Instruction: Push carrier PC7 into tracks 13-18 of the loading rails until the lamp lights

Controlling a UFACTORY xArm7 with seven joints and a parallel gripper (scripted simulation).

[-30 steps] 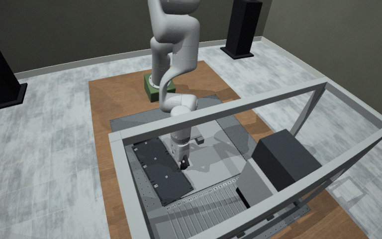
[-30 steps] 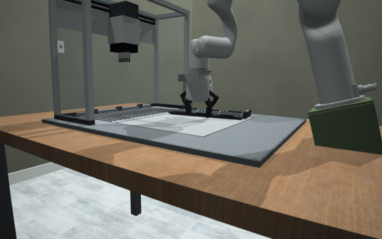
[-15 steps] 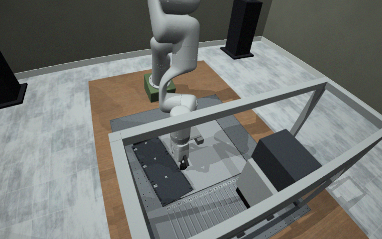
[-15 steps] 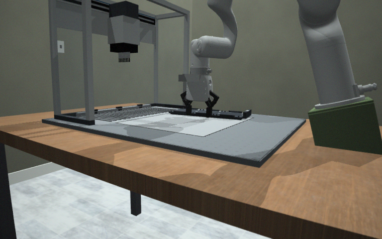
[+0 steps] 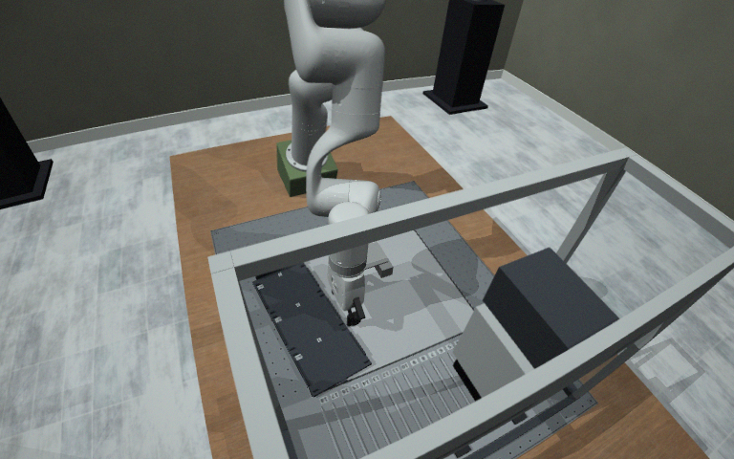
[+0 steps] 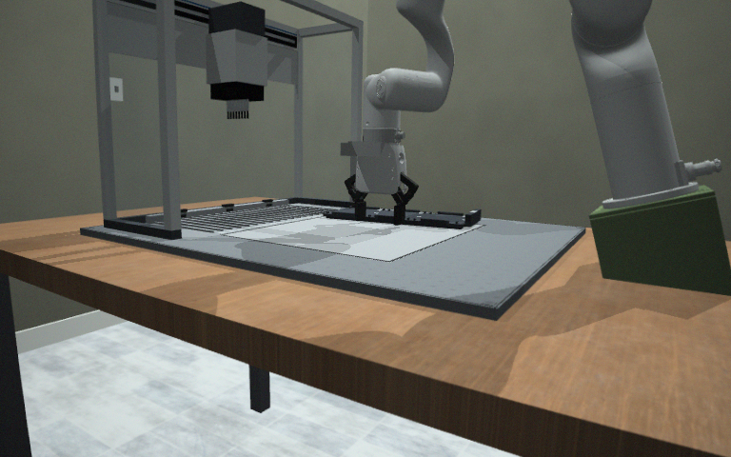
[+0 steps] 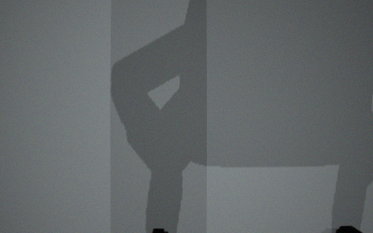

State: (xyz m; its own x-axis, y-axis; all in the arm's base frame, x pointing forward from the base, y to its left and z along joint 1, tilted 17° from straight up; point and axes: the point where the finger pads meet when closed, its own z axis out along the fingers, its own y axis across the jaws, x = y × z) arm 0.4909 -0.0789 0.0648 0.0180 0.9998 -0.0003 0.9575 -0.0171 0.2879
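The carrier PC7 lies 90 mm to the right of my hand.
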